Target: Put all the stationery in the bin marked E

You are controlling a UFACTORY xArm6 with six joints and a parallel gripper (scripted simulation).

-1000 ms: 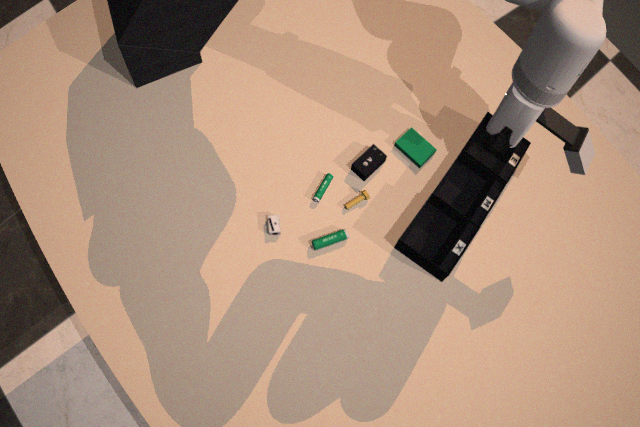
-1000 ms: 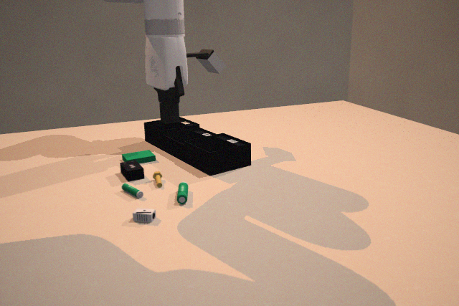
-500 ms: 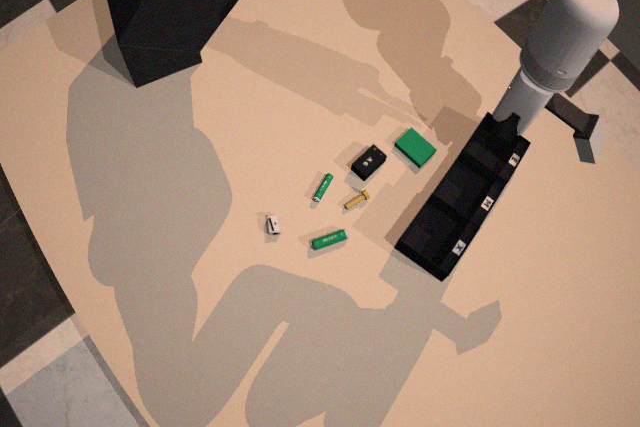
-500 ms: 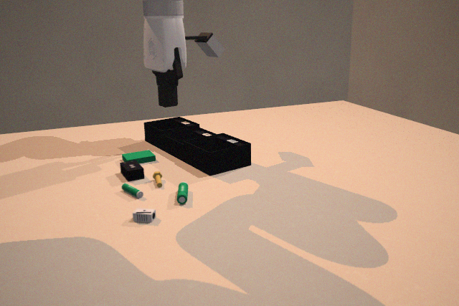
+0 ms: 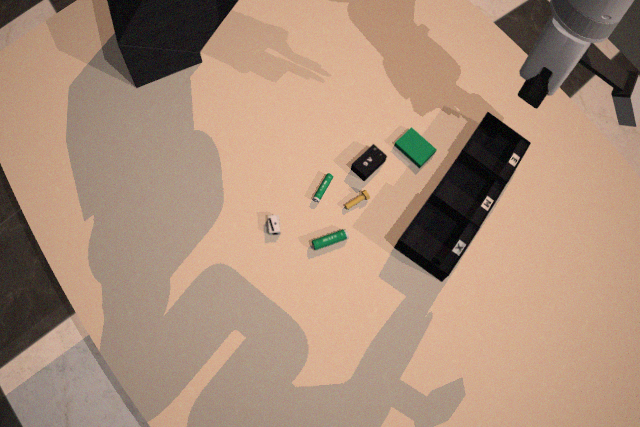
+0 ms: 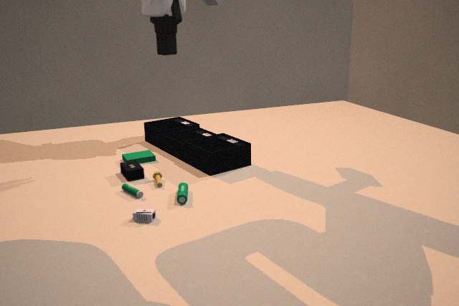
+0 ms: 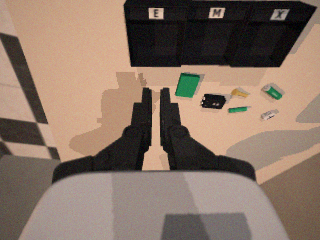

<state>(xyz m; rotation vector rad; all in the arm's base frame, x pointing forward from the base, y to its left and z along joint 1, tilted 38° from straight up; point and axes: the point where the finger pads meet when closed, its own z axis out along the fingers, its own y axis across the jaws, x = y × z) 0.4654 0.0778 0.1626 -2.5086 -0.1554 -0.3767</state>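
Right now the green eraser is 9 cm behind my hand, 9 cm to the right of it and 19 cm below it. The rest, counted from my hand: black bin row: 2 cm ahead, 8 cm to the right, 18 cm below; yellow bolt: 8 cm behind, 20 cm to the right, 19 cm below; black 9 V battery: 11 cm behind, 15 cm to the right, 19 cm below.
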